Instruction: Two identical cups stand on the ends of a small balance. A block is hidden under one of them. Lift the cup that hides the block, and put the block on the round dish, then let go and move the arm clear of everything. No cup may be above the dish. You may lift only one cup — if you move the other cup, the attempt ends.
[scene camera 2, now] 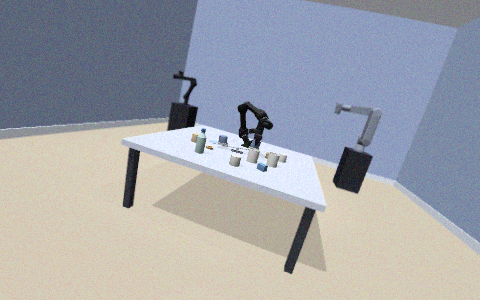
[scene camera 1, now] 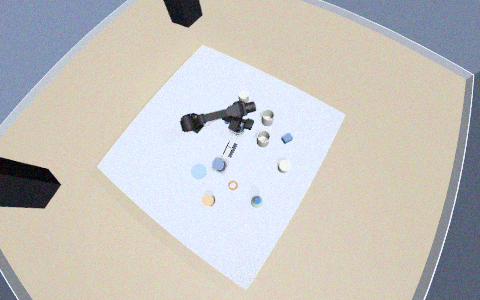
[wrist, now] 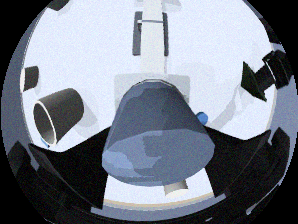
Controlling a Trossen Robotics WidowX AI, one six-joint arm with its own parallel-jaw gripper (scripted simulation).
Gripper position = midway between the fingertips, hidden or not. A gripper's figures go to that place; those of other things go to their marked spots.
Labels:
My gripper point(wrist: 154, 128): 0.10 m from the lens. A blue cup point(wrist: 155, 140): 0.04 m from the lens.

